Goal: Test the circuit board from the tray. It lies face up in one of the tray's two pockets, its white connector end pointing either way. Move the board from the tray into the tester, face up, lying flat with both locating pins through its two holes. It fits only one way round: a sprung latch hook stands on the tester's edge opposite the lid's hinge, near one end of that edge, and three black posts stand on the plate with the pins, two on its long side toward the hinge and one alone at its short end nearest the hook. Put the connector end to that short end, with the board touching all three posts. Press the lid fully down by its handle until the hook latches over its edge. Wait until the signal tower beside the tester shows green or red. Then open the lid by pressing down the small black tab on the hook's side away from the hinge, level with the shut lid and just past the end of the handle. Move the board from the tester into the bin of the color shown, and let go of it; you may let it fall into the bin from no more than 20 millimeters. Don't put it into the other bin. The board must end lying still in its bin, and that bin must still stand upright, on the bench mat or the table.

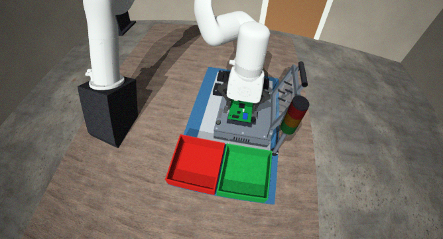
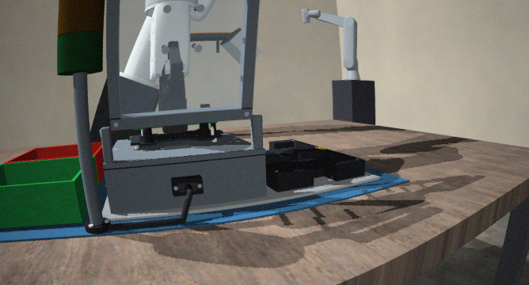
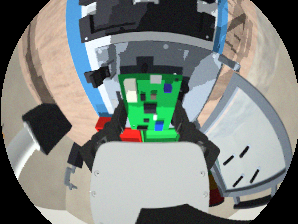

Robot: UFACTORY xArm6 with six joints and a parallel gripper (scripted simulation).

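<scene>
Right now my hand is right at the green circuit board. From my hand the other things lie so: plate: 10 mm ahead, 10 mm to the left, 20 mm below; clear lid: 130 mm ahead, 90 mm above; green bin: 40 mm ahead, 200 mm to the right, 80 mm below.
</scene>
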